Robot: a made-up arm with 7 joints.
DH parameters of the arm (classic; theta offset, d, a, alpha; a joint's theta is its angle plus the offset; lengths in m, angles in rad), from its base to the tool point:
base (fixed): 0.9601 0 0.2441 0
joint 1: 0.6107 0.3 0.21 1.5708
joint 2: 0 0.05 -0.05 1.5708
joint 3: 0 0.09 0.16 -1.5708
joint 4: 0 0.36 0.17 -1.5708
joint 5: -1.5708 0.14 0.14 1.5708
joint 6: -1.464 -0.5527 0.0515 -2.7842
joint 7: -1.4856 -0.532 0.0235 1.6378
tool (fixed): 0.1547 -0.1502 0 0
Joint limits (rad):
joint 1: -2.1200..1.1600
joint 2: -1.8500..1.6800
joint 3: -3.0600..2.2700
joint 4: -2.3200..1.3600
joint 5: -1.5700..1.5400
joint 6: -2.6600..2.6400
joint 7: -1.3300..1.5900
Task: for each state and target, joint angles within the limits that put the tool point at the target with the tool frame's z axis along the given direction. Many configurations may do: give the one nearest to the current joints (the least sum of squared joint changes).
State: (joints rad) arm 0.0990 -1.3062 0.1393 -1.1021 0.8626 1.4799 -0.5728
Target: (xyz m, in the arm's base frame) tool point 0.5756 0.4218 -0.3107 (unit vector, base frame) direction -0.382 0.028 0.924
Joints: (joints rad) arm 0.3354 -0.9321 0.0059 -0.8880 1.2039 1.3825 -0.2350
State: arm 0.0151 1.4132 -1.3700 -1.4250 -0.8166 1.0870 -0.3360
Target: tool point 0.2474 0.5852 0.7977 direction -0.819 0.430 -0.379
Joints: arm 0.1953 1.5425 -1.1267 -1.1370 -0.8127 0.9318 -0.4126
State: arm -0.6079 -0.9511 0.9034 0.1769 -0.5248 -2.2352 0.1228
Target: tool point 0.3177 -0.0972 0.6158 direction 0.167 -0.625 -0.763
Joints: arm -0.4113 -0.0720 0.9490 0.8940 -0.6927 -2.2832 -0.0831
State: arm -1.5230 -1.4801 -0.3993 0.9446 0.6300 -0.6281 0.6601
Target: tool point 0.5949 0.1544 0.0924 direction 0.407 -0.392 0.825
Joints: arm -1.0748 -1.0996 -0.1141 0.9772 0.4633 -0.2798 0.2334
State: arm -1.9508 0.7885 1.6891 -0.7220 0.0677 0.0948 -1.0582
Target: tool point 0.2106 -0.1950 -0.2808 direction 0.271 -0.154 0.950
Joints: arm -1.7505 1.0389 1.5931 -0.7496 0.3362 0.2576 -1.0773
